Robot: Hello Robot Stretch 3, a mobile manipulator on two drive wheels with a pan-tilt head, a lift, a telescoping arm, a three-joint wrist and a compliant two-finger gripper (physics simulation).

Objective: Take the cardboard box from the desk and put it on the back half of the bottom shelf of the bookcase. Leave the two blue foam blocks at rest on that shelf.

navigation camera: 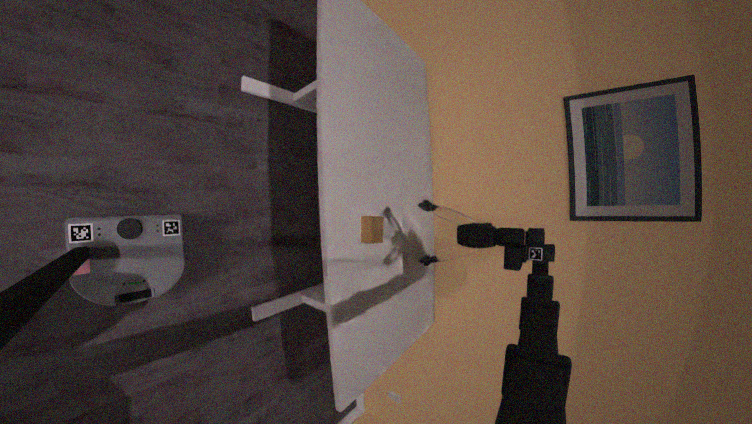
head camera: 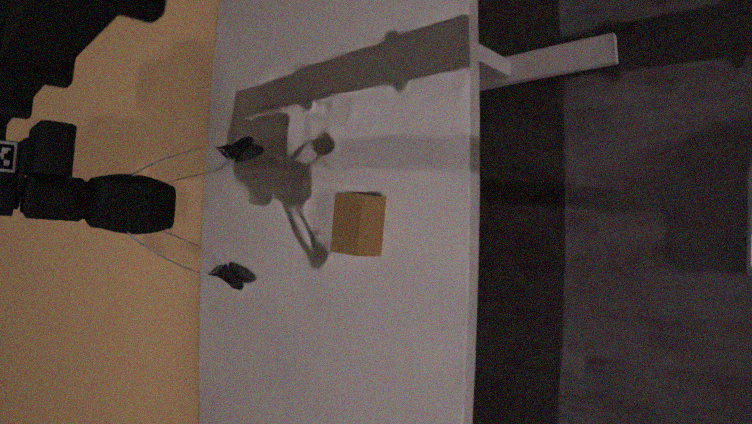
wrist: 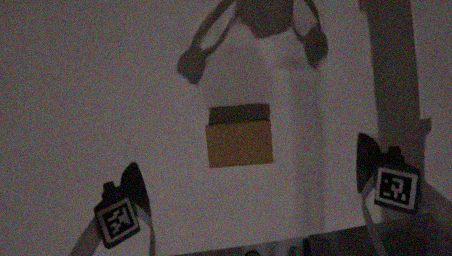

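Where they show: gripper, between the fingertips: (navigation camera: 419, 232) (head camera: 256, 213) (wrist: 247, 168); robot's base, origin of its link: (navigation camera: 130, 227).
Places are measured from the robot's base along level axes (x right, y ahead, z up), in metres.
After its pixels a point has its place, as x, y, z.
The cardboard box (head camera: 358, 224) @(0.601, -0.017, 0.770) (navigation camera: 371, 229) @(0.598, -0.015, 0.765) (wrist: 240, 145) @(0.627, -0.019, 0.770), a small brown block shape, rests on the white desk (head camera: 342, 342) @(0.679, 0.175, 0.720) (navigation camera: 373, 131) @(0.677, 0.342, 0.720) (wrist: 75, 75) @(0.771, 0.231, 0.720). My gripper (head camera: 236, 212) @(0.638, -0.022, 0.920) (navigation camera: 428, 232) @(0.638, -0.022, 0.920) (wrist: 247, 168) @(0.638, -0.022, 0.920) is open, with its fingers wide apart and nothing between them. It is above the desk's wall-side edge, with the box farther toward the desk's front edge and apart from the fingers. In the wrist view the box lies between the two fingers in sideways position, a little above the line of the tips. The bookcase and the two blue foam blocks do not show in these views.
The orange wall (head camera: 105, 316) @(1.246, 0.210, 0.934) (navigation camera: 500, 105) @(1.239, 0.559, 1.093) runs along the desk's back, with a framed picture (navigation camera: 652, 152) @(1.222, 0.253, 1.669) on it. White desk legs (head camera: 568, 57) (navigation camera: 268, 92) stick out at the front. My base (navigation camera: 171, 258) @(0.124, -0.119, 0.160) stands on the dark floor in front of the desk. Shadows of the arm cross the desk.
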